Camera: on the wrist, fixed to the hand. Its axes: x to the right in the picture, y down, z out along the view.
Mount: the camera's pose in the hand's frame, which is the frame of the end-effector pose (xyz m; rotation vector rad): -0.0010 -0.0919 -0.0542 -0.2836 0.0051 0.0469
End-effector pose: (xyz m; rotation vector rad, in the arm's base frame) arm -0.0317 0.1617 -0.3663 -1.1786 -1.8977 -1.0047
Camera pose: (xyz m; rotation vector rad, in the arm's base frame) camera -0.1082 0.0873 -0.3650 -1.3709 -1.7548 -1.2802
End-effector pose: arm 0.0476 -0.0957 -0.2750 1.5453 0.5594 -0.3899
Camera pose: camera -0.0104 -0.0424 -0.3469 1.2844 0.5561 -0.2584
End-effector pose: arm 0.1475 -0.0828 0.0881 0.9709 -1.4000 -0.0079
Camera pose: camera 0.2399 -0.1100 0.0422 0.7021 -1.3732 -0.1647
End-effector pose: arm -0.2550 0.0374 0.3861 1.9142 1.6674 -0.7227
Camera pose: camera -0.3425 0.0849 0.4244 1.7489 1.6250 -0.4363
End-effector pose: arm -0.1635 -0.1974 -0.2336 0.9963 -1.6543 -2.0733
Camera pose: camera -0.1095 -0.2098 -0.3248 0.8592 -1.3184 -2.1930
